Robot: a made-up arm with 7 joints.
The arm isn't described. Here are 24 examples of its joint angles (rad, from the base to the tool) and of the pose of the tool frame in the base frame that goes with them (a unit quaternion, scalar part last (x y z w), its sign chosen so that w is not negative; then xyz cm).
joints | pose
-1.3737 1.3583 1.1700 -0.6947 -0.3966 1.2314 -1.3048 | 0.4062 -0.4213 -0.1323 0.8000 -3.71 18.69 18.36
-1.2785 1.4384 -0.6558 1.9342 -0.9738 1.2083 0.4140 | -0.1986 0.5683 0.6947 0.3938 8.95 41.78 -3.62
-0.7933 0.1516 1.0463 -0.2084 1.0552 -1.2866 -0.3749 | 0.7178 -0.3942 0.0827 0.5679 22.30 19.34 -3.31
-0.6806 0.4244 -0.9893 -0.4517 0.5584 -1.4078 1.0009 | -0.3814 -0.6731 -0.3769 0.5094 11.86 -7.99 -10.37
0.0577 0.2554 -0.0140 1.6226 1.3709 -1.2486 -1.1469 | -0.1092 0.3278 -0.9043 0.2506 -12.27 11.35 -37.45
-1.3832 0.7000 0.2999 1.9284 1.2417 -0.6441 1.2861 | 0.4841 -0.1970 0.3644 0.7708 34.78 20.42 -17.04
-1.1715 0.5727 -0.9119 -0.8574 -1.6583 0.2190 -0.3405 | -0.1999 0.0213 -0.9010 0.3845 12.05 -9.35 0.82
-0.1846 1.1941 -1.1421 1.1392 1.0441 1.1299 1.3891 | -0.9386 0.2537 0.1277 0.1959 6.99 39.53 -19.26
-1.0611 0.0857 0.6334 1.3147 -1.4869 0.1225 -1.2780 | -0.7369 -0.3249 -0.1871 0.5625 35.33 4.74 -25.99
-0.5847 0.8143 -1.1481 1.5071 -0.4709 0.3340 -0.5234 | 0.3045 0.7704 -0.0108 0.5600 14.26 34.16 -27.72
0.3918 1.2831 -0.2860 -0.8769 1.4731 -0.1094 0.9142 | 0.5827 -0.6319 -0.1992 0.4707 9.73 7.22 -13.63
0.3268 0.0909 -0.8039 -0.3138 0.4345 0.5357 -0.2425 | 0.1373 0.3222 -0.4216 0.8364 6.23 -8.31 -24.51
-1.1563 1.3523 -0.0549 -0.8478 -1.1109 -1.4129 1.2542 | -0.5932 -0.6081 -0.2660 0.4556 9.15 6.32 13.35
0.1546 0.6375 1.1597 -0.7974 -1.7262 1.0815 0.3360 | -0.1475 0.1071 0.0091 0.9832 10.09 19.55 0.22
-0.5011 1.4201 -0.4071 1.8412 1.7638 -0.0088 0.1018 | -0.7005 -0.6839 0.1855 0.0851 1.61 46.29 -4.44
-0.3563 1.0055 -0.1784 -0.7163 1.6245 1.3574 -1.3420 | 0.6034 0.2739 0.1790 0.7272 18.80 10.28 -0.71
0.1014 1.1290 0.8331 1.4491 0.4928 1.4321 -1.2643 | -0.4754 0.6659 0.4403 0.3696 -9.27 40.43 -13.79
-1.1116 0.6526 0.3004 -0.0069 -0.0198 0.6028 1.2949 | 0.0110 -0.2438 0.7105 0.6601 31.53 16.31 9.02
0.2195 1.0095 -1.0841 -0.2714 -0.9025 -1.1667 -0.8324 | -0.2780 -0.0910 -0.5802 0.7601 1.96 7.47 -24.10
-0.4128 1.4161 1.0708 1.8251 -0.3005 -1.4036 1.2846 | 0.0821 -0.4757 0.8586 0.1724 3.95 43.02 -5.87
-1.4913 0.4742 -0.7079 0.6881 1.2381 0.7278 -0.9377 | 0.7705 0.2684 0.0253 0.5776 40.69 -0.03 2.36
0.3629 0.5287 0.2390 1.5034 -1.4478 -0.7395 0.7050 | 0.1528 0.2044 0.9194 0.2994 -20.96 28.69 -27.43
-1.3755 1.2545 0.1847 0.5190 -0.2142 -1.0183 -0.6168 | 0.5832 -0.6022 -0.0510 0.5428 21.94 24.46 20.48
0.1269 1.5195 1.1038 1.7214 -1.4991 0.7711 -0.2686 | -0.5137 -0.0318 0.4961 0.6992 -2.78 45.22 -5.61
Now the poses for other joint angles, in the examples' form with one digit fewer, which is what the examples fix.
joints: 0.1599 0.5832 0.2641 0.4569 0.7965 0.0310 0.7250
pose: 0.703 0.170 0.254 0.642 9.1 28.1 -28.5
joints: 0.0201 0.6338 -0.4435 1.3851 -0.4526 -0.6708 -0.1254
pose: 0.235 0.478 0.013 0.846 -2.8 28.3 -34.4
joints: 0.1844 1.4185 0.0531 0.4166 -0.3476 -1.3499 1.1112
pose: 0.253 -0.467 0.209 0.821 16.9 30.6 -8.4
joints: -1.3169 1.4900 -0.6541 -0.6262 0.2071 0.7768 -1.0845
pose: 0.748 0.150 -0.239 0.600 23.4 5.7 9.9
